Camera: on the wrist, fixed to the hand. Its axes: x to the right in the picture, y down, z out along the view.
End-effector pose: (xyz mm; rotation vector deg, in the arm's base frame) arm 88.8 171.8 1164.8 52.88 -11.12 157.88
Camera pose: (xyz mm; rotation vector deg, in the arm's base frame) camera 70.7 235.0 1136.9 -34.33 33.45 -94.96
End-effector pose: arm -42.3 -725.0 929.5 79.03 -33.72 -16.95
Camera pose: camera -3.2 -702.0 874.3 34.95 -93.80 50.01
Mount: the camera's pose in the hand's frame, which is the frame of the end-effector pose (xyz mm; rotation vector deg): 8.1 -54.9 -45.0 3.68 -11.01 90.20
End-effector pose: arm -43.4 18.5 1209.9 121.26 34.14 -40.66
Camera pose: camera -59.0 87.2 1197.9 103.80 -65.77 1.30
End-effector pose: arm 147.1 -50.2 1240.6 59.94 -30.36 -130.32
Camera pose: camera 159.6 -19.0 1177.6 8.58 -57.72 -52.35
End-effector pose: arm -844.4 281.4 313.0 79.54 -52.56 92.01
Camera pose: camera -813.2 345.6 316.1 -31.01 104.84 -110.25
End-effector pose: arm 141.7 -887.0 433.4 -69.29 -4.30 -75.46
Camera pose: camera 77.7 -912.1 452.9 -51.08 33.62 10.38
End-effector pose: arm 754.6 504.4 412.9 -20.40 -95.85 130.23
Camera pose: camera 768.6 562.5 452.0 58.93 42.97 -95.02
